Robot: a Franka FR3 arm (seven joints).
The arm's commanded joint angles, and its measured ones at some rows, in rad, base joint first. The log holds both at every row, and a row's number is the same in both.
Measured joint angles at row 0:
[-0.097 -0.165 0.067 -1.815 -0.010 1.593 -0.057]
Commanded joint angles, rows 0 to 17:
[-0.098 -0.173 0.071 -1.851 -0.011 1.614 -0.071]
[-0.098 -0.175 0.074 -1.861 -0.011 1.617 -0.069]
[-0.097 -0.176 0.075 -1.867 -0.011 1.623 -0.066]
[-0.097 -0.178 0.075 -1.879 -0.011 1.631 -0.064]
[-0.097 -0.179 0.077 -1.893 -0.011 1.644 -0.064]
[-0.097 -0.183 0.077 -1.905 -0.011 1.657 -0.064]
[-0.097 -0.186 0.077 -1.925 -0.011 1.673 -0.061]
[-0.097 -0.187 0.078 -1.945 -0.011 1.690 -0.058]
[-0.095 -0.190 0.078 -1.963 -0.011 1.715 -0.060]
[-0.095 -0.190 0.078 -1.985 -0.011 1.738 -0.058]
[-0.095 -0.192 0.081 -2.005 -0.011 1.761 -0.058]
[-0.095 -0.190 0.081 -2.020 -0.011 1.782 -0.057]
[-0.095 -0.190 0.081 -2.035 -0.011 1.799 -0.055]
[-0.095 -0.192 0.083 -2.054 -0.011 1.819 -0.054]
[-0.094 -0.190 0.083 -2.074 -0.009 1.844 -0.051]
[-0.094 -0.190 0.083 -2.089 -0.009 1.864 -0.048]
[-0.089 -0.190 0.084 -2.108 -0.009 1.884 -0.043]
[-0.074 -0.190 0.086 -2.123 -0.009 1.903 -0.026]
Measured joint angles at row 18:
[-0.096 -0.162 0.080 -2.047 -0.010 1.832 -0.057]
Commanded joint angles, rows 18 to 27:
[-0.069 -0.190 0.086 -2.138 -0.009 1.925 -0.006]
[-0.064 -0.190 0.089 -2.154 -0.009 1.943 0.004]
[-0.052 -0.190 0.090 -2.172 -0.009 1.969 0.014]
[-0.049 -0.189 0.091 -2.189 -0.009 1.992 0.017]
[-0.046 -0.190 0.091 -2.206 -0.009 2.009 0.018]
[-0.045 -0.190 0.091 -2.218 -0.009 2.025 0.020]
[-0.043 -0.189 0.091 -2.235 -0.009 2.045 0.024]
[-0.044 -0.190 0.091 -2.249 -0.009 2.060 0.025]
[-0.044 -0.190 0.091 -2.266 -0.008 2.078 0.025]
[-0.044 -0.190 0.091 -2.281 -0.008 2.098 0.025]
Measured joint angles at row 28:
[-0.047 -0.162 0.091 -2.208 -0.010 2.029 0.009]
